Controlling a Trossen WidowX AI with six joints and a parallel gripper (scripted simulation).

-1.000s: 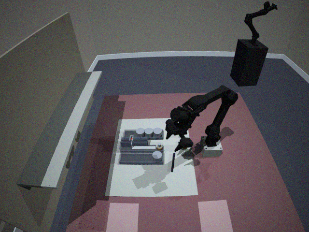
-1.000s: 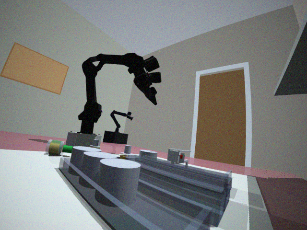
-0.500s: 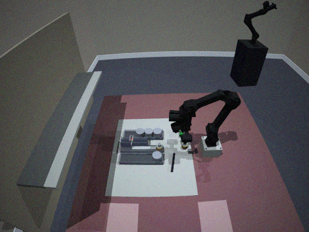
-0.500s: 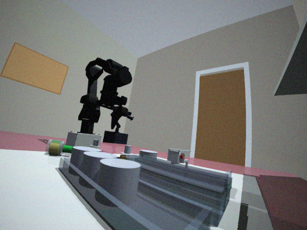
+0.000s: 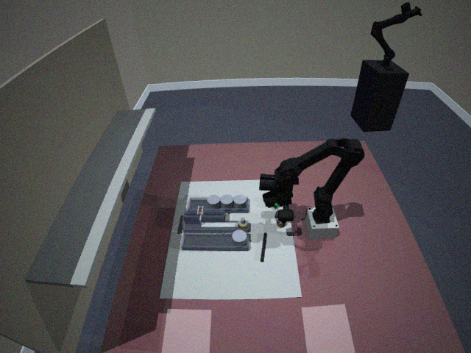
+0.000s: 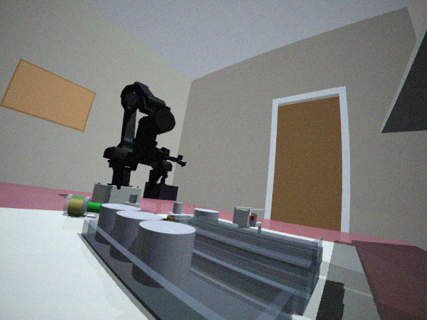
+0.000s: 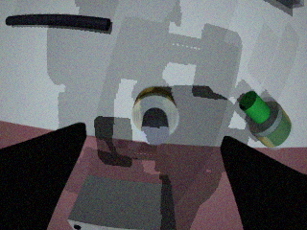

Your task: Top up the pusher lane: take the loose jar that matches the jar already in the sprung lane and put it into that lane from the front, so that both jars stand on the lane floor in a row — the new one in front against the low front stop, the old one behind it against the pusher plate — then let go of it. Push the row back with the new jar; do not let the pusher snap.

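Now: gripper tip 11 cm to the right of the black bar, 10 cm short of it and 6 cm above it.
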